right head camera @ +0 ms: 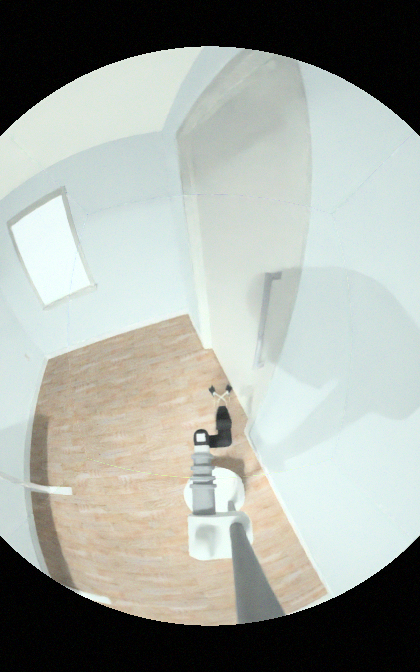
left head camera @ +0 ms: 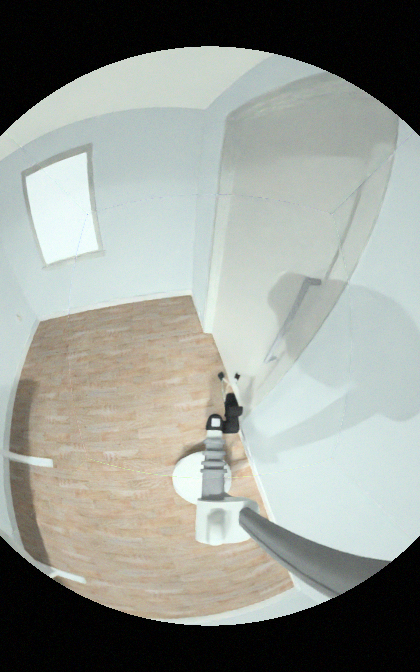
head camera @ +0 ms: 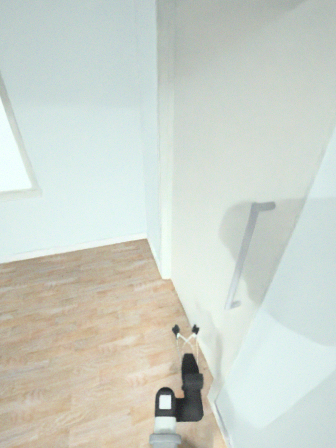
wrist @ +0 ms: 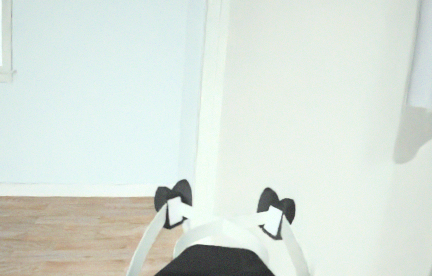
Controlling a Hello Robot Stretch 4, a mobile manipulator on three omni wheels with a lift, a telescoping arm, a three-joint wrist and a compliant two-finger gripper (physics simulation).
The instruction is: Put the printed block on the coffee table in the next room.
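Places are measured from the robot's base along level axes (x ahead, y left, z up), in millimetres.
Pixels of known places: gripper, between the fingertips: (head camera: pixel 185 325) (wrist: pixel 224 199).
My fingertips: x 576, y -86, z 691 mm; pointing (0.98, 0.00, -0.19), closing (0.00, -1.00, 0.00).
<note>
Behind a point stands the place of what it marks.
My gripper (head camera: pixel 185 330) {y -86, x 576, z 691 mm} (left head camera: pixel 229 376) (right head camera: pixel 220 389) (wrist: pixel 224 199) {y -86, x 576, z 691 mm} is open, with its two dark fingertips apart and no object between them. It hangs above the wood floor, close in front of the lower part of a pale door (head camera: pixel 210 150) {y -196, x 1001, z 1351 mm} (left head camera: pixel 260 225) (right head camera: pixel 235 225) (wrist: pixel 310 100) {y -235, x 878, z 779 mm}. The door stands closed in its frame, with a long grey bar handle (head camera: pixel 243 255) {y -257, x 579, z 1103 mm} (left head camera: pixel 291 320) (right head camera: pixel 264 320) to the right of the gripper. The printed block and the coffee table do not show in these views.
A pale blue wall (head camera: pixel 240 400) {y -323, x 359, z 465 mm} (left head camera: pixel 325 450) (right head camera: pixel 340 425) runs close along the robot's right side. A window (head camera: pixel 10 145) {y 1401, x 1865, z 1235 mm} (left head camera: pixel 62 207) (right head camera: pixel 52 250) is in the far wall at the left. White table feet (left head camera: pixel 35 460) (right head camera: pixel 60 490) stand on the floor at the left.
</note>
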